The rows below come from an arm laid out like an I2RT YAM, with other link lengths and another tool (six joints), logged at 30 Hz.
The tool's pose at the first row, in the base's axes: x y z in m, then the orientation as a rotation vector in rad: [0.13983 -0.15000 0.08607 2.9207 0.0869 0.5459]
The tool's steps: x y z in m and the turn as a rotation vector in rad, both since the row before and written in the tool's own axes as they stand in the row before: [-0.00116 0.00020 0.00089 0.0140 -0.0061 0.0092]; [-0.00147 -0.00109 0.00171 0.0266 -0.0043 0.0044]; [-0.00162 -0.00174 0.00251 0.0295 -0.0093 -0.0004]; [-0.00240 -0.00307 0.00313 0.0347 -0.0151 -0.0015]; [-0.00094 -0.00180 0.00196 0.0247 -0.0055 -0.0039]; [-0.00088 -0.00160 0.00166 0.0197 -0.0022 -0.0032]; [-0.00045 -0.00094 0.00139 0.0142 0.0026 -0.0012]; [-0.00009 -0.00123 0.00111 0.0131 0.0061 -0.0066]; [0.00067 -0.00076 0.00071 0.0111 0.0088 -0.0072]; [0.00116 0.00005 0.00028 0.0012 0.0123 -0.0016]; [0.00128 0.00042 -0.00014 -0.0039 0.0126 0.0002]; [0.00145 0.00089 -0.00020 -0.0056 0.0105 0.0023]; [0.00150 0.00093 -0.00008 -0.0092 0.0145 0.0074]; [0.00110 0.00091 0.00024 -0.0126 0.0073 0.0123]
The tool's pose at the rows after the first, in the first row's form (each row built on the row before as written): [0.13908 -0.15044 0.08488 2.9376 0.0769 0.5399]; [0.13829 -0.14972 0.08261 2.9653 0.0777 0.5373]; [0.13761 -0.14840 0.07949 2.9961 0.0861 0.5268]; [0.13631 -0.14580 0.07543 3.0330 0.0973 0.5077]; [0.13597 -0.14418 0.07314 3.0574 0.1100 0.5016]; [0.13557 -0.14270 0.07121 3.0764 0.1205 0.5000]; [0.13552 -0.14181 0.06972 3.0894 0.1265 0.5053]; [0.13569 -0.14059 0.06861 -3.0924 -0.1403 -0.5147]; [0.13648 -0.13976 0.06815 -3.0796 -0.1538 -0.5258]; [0.13767 -0.13969 0.06827 -3.0747 -0.1564 -0.5444]; [0.13886 -0.13999 0.06884 -3.0743 -0.1550 -0.5646]; [0.14023 -0.14074 0.06955 -3.0760 -0.1500 -0.5820]; [0.14168 -0.14153 0.07018 -3.0791 -0.1362 -0.6063]; [0.14286 -0.14234 0.07039 3.0690 0.1131 0.6166]
